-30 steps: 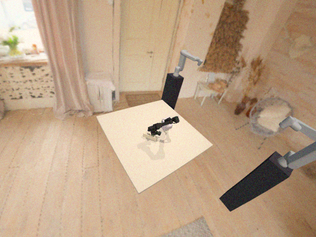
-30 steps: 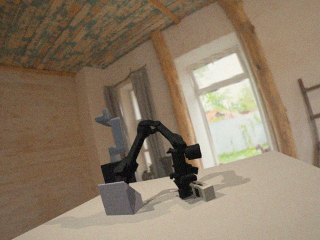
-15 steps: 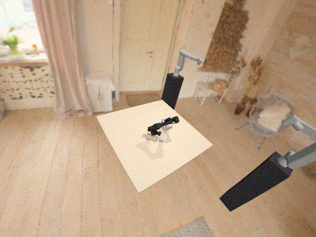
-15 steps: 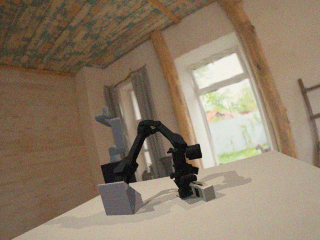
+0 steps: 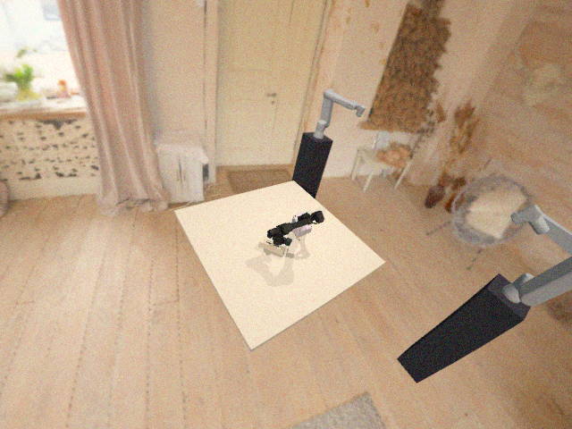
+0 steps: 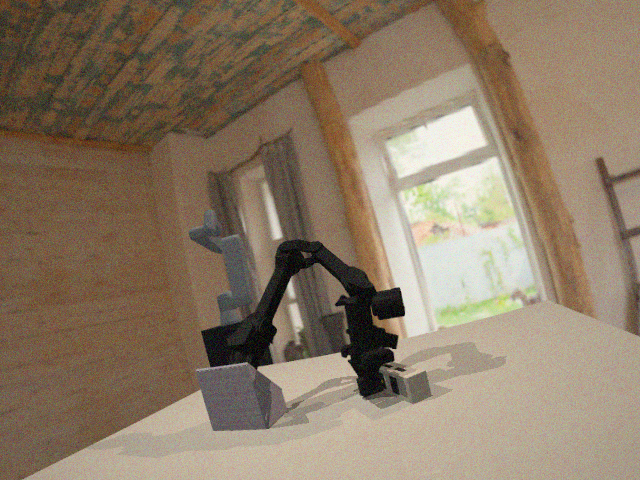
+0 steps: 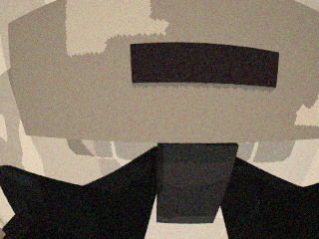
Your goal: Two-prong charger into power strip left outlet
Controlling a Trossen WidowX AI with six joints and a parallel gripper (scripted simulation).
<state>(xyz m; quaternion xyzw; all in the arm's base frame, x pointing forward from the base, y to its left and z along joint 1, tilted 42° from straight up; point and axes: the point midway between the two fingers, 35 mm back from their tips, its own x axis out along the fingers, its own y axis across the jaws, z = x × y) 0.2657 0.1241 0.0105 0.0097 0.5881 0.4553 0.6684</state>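
Now: gripper tip 10 mm to the right of the two-prong charger, 10 mm below it and 10 mm short of it.
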